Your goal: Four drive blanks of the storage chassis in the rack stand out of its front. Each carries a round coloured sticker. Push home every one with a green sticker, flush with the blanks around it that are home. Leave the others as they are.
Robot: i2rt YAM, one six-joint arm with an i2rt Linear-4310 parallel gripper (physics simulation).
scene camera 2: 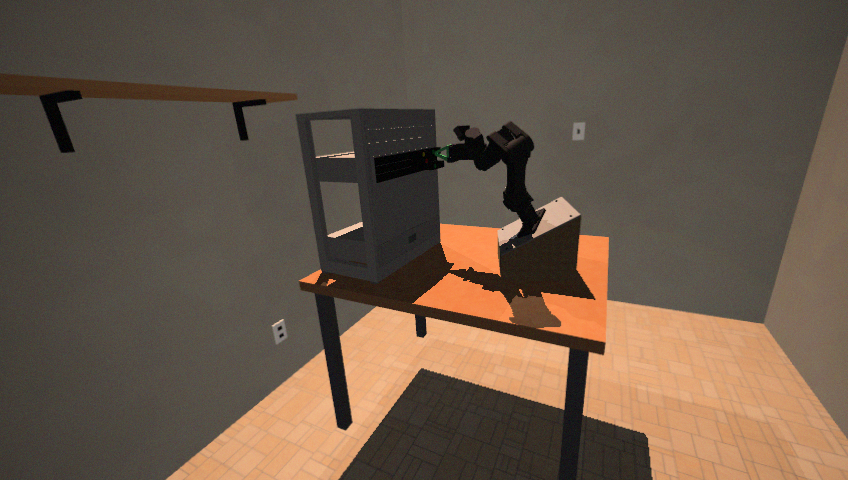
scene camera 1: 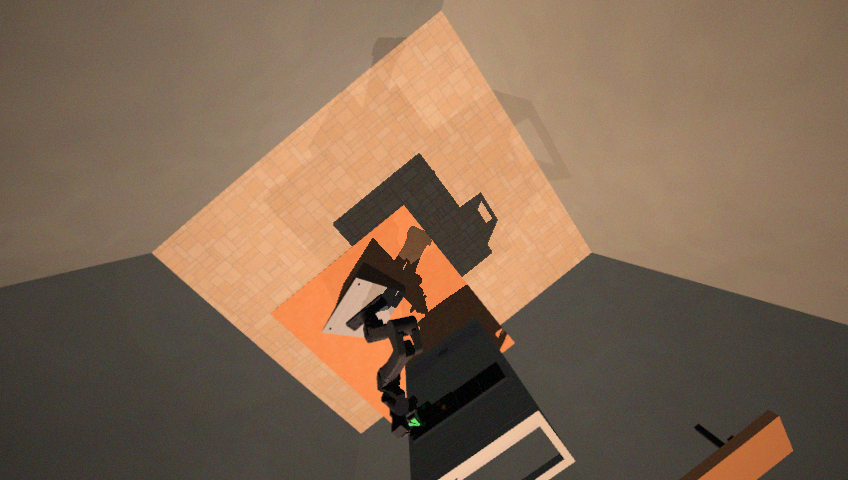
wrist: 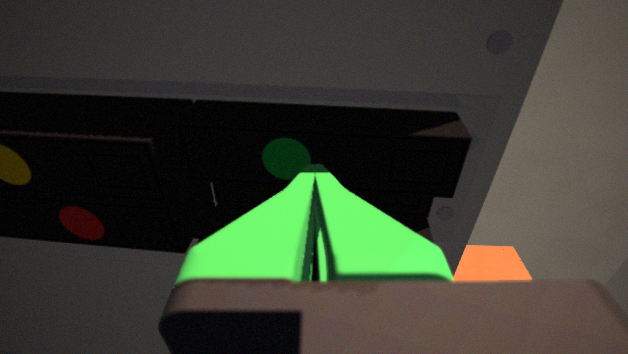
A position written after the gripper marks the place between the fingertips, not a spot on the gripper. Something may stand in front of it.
In view: the gripper (wrist: 314,177) and a grey rack (scene camera 2: 399,197).
The grey rack is seen too in scene camera 1 (scene camera 1: 495,411) and in the wrist view (wrist: 411,113).
